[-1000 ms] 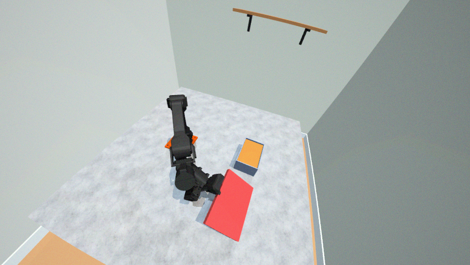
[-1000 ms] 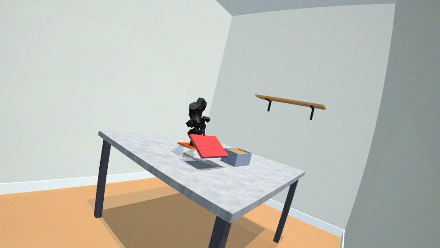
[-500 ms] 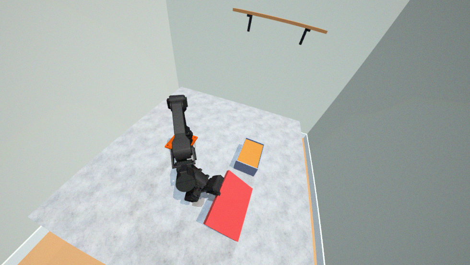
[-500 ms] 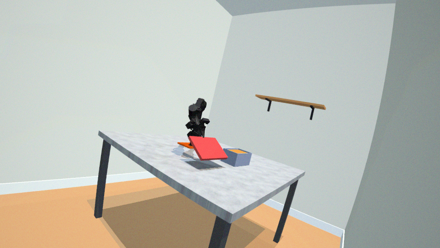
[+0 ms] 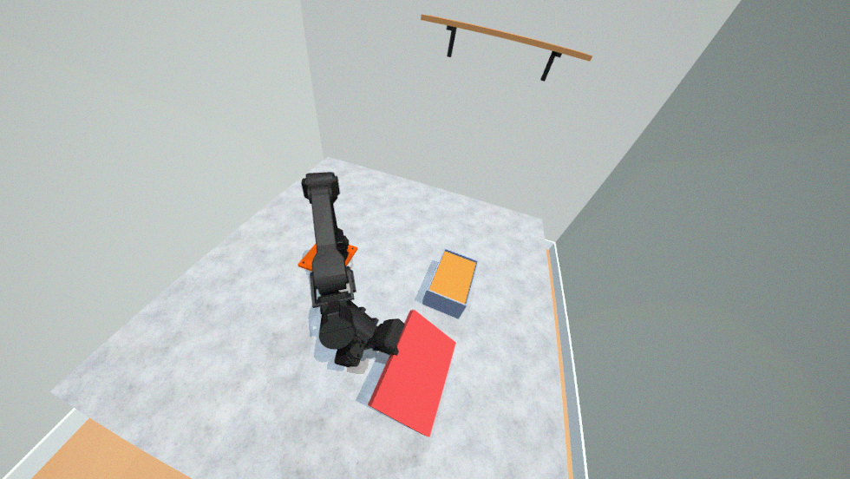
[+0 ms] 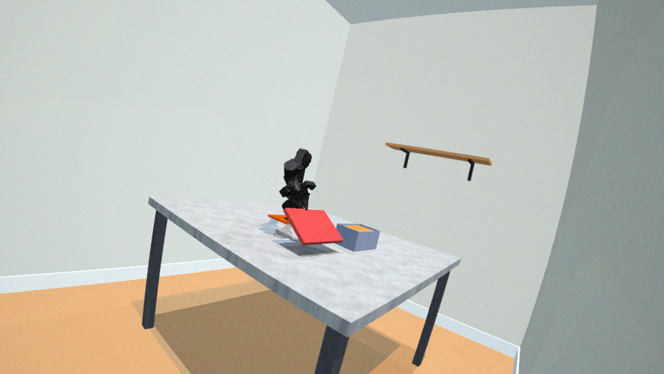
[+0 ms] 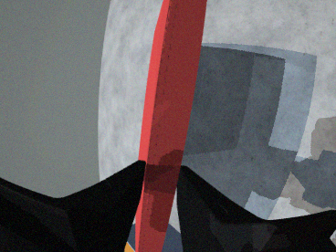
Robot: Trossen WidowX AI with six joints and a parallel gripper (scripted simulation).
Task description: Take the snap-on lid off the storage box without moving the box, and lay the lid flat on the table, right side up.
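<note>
My gripper tip is 70 mm short of the red lid, 40 mm above it and 10 mm to the left of it. The rest, counted from my gripper tip: storage box 310 mm to the left, 120 mm ahead, 100 mm below.
</note>
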